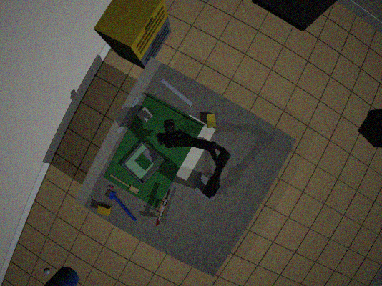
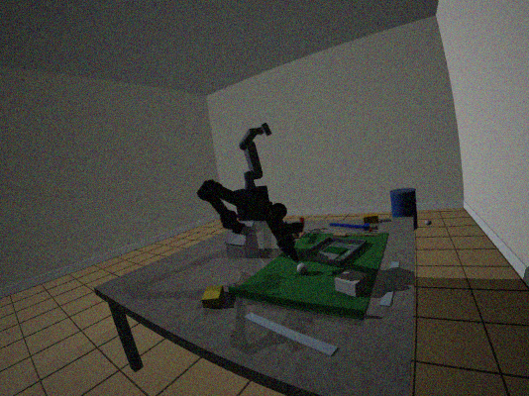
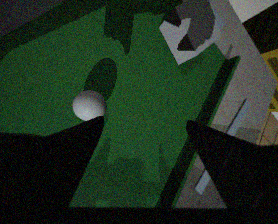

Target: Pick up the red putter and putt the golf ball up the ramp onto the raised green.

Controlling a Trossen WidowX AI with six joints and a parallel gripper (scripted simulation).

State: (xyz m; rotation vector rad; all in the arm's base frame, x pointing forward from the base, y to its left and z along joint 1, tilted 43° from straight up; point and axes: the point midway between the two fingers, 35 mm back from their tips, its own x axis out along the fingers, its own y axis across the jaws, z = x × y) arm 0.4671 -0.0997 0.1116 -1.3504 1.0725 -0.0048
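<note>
Right now the white golf ball is 2 cm behind my gripper tip, 5 cm to the left of it and 6 cm below it. Round my gripper tip: pale block: 20 cm ahead, 2 cm to the left, 6 cm below; red putter: 33 cm behind, 47 cm to the left, 3 cm below; green mat: 1 cm behind, 20 cm to the left, 8 cm below.
</note>
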